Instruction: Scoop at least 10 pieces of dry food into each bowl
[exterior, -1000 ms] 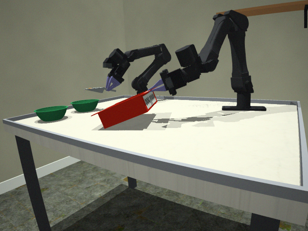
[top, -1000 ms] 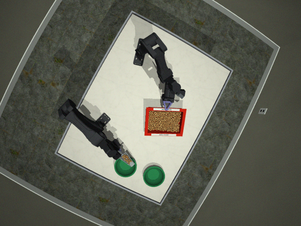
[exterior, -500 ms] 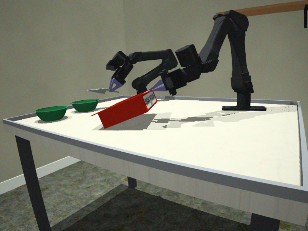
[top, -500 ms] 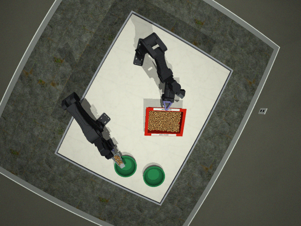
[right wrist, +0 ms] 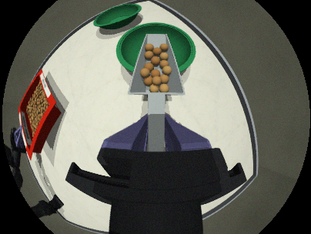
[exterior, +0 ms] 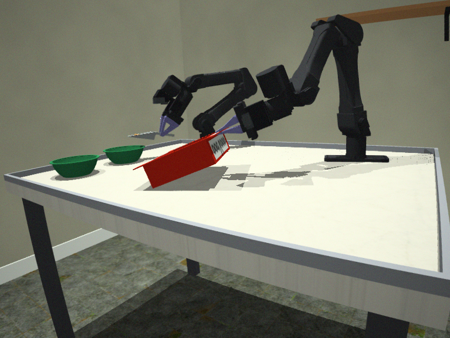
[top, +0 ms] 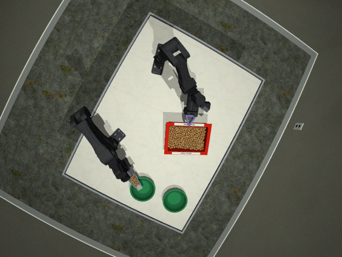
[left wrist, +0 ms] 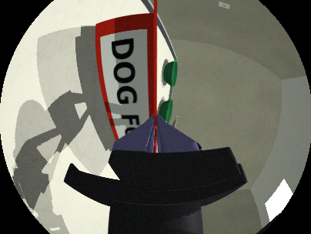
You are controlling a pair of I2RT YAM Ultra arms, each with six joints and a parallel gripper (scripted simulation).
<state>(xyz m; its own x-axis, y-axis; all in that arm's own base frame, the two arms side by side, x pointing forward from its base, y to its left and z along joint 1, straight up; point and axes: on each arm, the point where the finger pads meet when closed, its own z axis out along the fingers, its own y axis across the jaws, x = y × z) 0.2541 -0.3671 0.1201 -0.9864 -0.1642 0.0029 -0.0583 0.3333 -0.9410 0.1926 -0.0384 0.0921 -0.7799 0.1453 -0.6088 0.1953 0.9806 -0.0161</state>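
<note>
The box is 35 cm to the left of my right hand, 22 cm ahead of it and 2 cm below it. Also, from my right hand: grey scoop 4 cm ahead, 2 cm to the right.
</note>
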